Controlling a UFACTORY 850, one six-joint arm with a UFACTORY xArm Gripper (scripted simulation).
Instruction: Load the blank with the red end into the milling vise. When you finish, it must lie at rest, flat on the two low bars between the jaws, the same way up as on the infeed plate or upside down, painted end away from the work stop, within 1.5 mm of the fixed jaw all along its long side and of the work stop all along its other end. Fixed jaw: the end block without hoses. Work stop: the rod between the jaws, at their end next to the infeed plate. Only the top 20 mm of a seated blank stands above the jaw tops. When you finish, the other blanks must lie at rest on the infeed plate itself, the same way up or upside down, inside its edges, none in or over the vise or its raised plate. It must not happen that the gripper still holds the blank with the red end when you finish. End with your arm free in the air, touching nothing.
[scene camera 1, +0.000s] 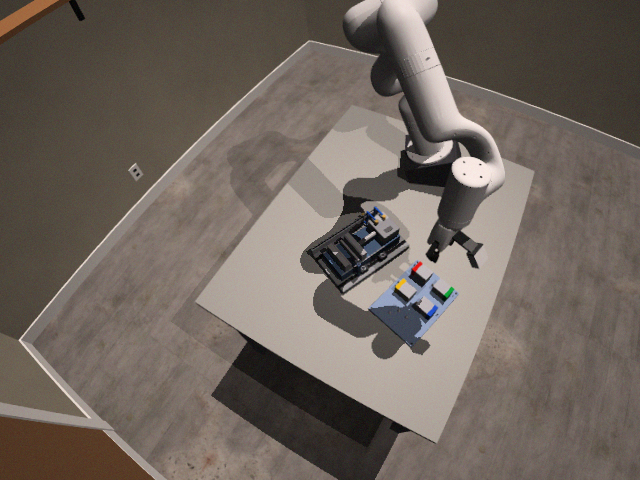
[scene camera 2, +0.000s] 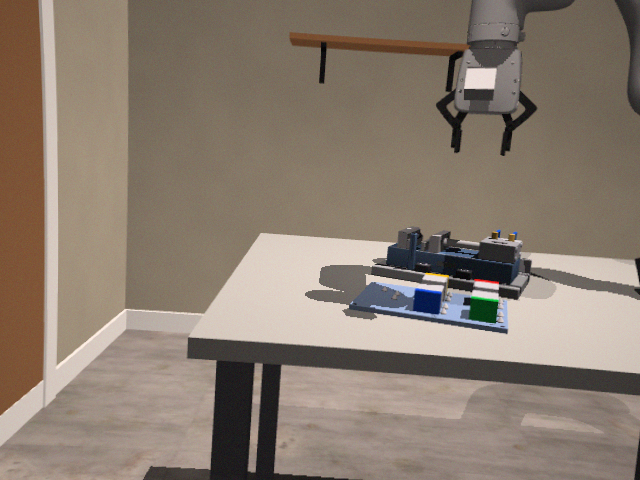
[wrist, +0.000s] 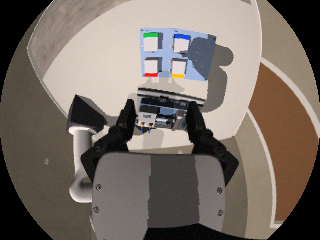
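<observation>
I can see my gripper (scene camera 2: 479, 154), and there is my gripper again (scene camera 1: 439, 250), while the wrist view gives me the same gripper (wrist: 161, 108). As for the things, there is a blue-ended blank (scene camera 2: 428, 298) and a green-ended blank (scene camera 2: 484, 305), along with a hose block (scene camera 2: 488, 250). A plate (wrist: 204, 44) is here too.
</observation>
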